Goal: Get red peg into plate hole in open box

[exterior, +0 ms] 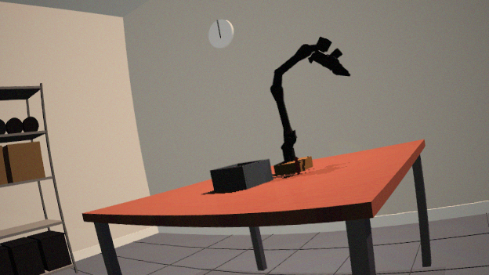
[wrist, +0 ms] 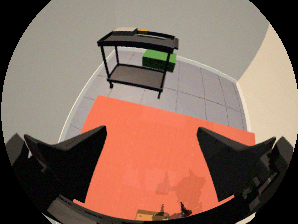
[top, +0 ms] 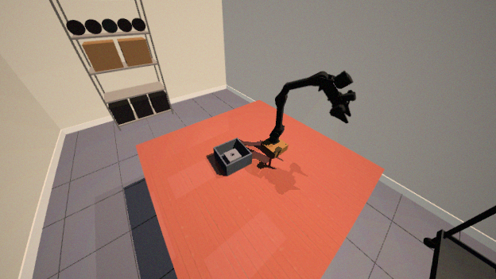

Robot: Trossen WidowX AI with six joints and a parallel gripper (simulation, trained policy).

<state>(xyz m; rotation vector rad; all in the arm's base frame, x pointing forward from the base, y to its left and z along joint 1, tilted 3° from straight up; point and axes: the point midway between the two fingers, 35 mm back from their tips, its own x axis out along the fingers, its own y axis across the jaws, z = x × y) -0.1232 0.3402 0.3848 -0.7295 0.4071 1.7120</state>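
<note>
Right now the red peg is 27 cm ahead of my gripper tip, 24 cm to the right of it and 38 cm below it. Also, from my gripper tip: plate 45 cm ahead, 42 cm to the right, 37 cm below; box 45 cm ahead, 42 cm to the right, 39 cm below.
</note>
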